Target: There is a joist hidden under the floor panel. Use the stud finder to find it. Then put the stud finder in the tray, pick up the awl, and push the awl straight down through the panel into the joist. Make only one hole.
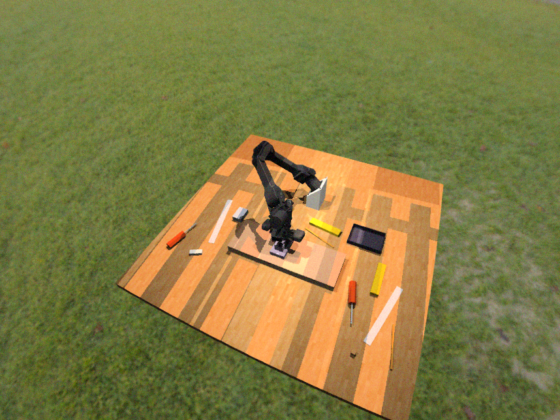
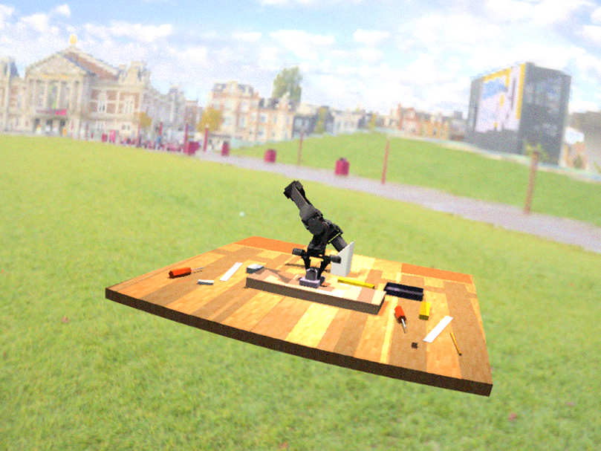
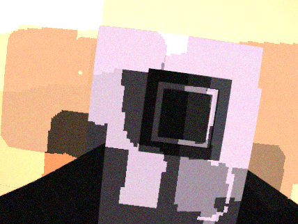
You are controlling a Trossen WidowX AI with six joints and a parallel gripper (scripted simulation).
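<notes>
Now: the dark tray 220 mm behind my gripper tip, 360 mm to the left of it and 50 mm below it. Also, from my gripper tip: stud finder: 10 mm ahead, 20 mm above; then awl: 180 mm behind, 70 mm to the right, 60 mm below; then grey block: 140 mm behind, 290 mm to the right, 50 mm below.
</notes>
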